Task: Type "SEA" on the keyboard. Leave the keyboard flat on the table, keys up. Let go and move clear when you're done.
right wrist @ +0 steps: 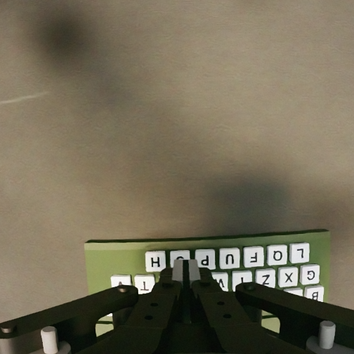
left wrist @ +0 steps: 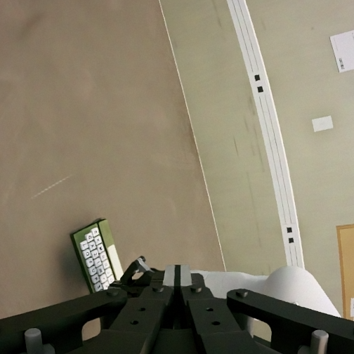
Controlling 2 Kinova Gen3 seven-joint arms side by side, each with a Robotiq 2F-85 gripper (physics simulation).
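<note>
The green keyboard (left wrist: 105, 236) (right wrist: 117, 257) lies flat on the table with its white keys up. In the right wrist view its letters appear upside down, and its lower rows are partly hidden by the gripper. My right gripper (right wrist: 185, 274) is shut and empty. Its tips are over the keyboard's far key row, in front of the S key (right wrist: 179, 254), between the H key (right wrist: 155, 261) and the P key (right wrist: 205, 259); whether they touch a key I cannot tell. My left gripper (left wrist: 177, 280) is shut and empty, away from the keyboard.
The brown table top (left wrist: 115, 125) ends at a pale edge line in the left wrist view. Beyond it are a long white strip (left wrist: 272, 135), a small white card (left wrist: 322, 123) and a tan panel (left wrist: 346, 270). The right arm's white link (left wrist: 295, 285) shows near the left gripper.
</note>
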